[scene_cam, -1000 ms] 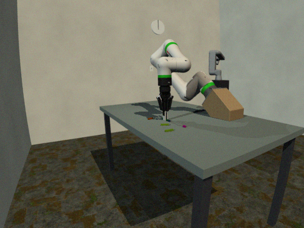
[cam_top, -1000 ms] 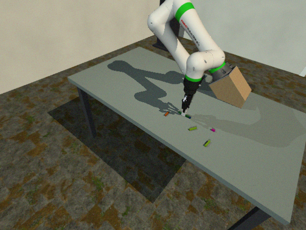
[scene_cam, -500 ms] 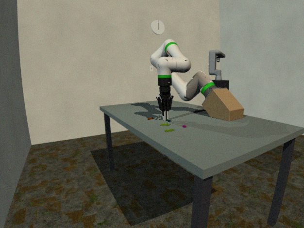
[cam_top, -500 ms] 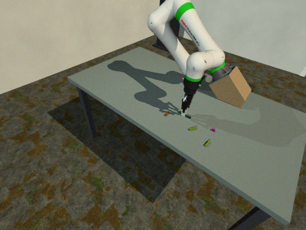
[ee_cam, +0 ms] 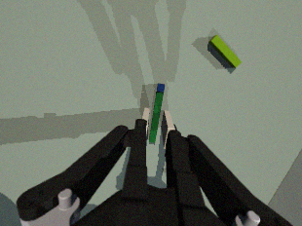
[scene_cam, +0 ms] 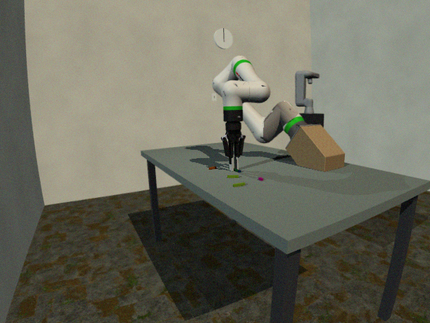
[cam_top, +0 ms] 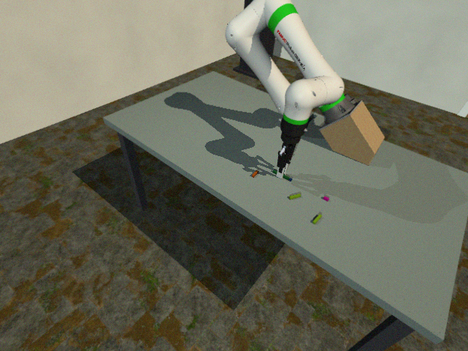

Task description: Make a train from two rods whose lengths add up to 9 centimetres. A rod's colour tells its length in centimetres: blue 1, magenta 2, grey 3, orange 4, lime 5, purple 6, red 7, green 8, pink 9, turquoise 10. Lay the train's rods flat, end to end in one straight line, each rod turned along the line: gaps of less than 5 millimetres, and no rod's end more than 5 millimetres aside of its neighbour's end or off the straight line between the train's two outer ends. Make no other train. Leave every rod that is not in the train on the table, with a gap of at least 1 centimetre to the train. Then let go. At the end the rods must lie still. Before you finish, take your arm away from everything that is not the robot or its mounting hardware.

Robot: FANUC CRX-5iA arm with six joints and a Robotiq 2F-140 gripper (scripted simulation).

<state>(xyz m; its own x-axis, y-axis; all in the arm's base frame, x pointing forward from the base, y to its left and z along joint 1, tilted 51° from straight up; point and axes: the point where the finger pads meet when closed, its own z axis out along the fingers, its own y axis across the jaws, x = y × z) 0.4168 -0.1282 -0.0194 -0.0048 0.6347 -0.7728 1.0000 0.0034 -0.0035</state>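
Now: the green rod 30 mm below my hand. Also, from my hand: orange rod: 90 mm to the right, 70 mm ahead, 30 mm below; magenta rod: 210 mm to the left, 30 mm below, 10 mm ahead; blue rod: 50 mm to the left, 30 mm below.
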